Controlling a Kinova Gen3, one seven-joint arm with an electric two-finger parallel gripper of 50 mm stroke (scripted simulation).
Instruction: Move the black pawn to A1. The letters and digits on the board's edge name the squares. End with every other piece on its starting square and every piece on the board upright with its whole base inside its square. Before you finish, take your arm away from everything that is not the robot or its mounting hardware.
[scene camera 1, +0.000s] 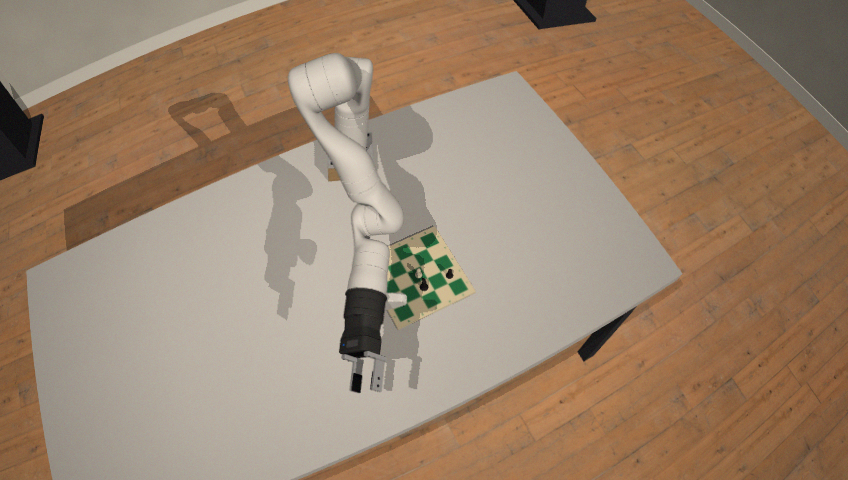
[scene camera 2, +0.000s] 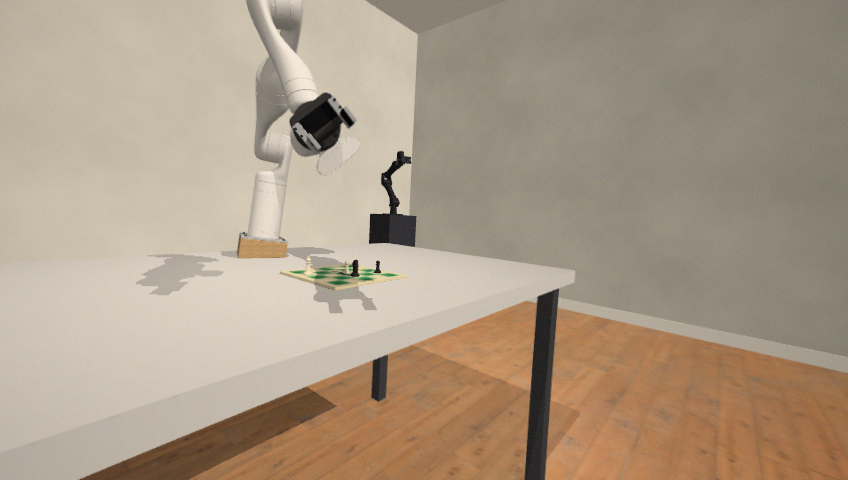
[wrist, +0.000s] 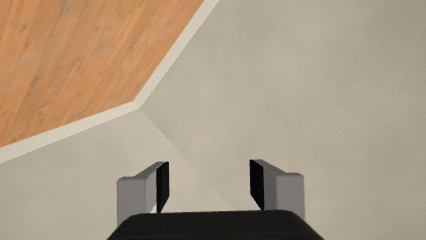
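Observation:
Scene camera 2 and the wrist view show my gripper. I see my gripper, and I see a chessboard.

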